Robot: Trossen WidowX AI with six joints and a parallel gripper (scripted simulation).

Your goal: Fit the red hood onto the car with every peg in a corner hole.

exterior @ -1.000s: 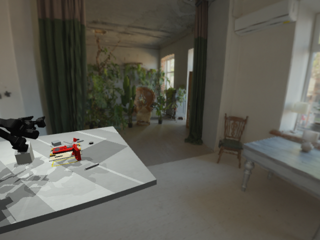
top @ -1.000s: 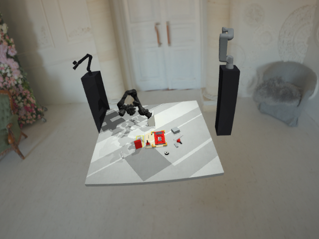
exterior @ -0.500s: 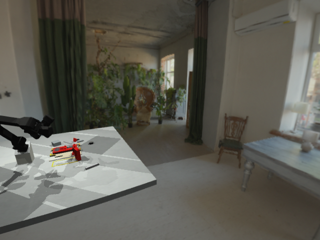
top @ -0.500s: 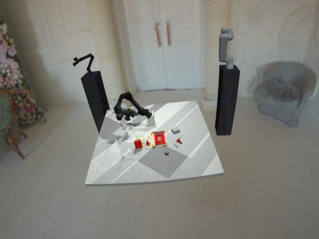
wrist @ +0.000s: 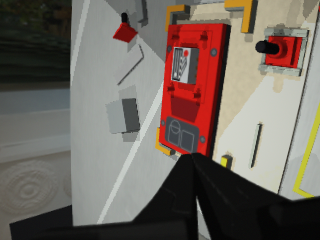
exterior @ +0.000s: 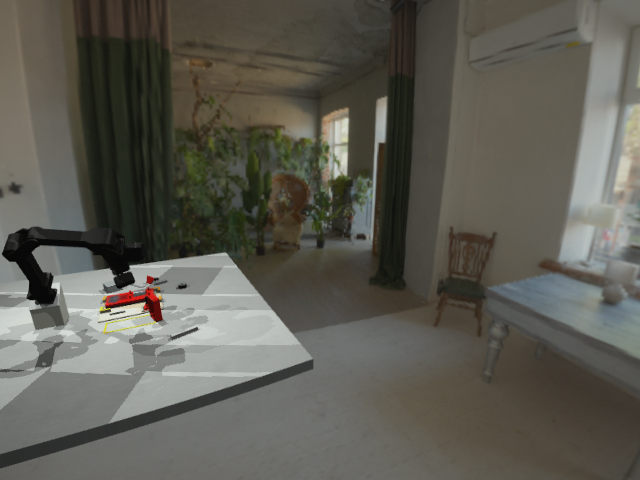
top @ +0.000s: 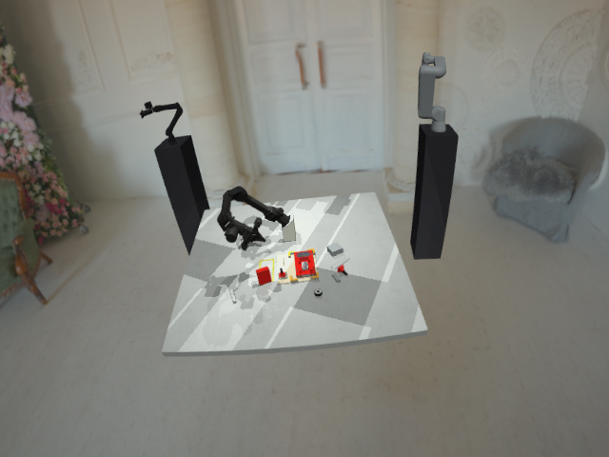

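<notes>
The red hood is 100 mm ahead of my gripper tip, 20 mm to the right of it and 170 mm below it. Also, from my gripper tip: black wheel 180 mm ahead, 280 mm to the left, 210 mm below; grey bar 210 mm ahead, 180 mm to the right, 210 mm below.
</notes>
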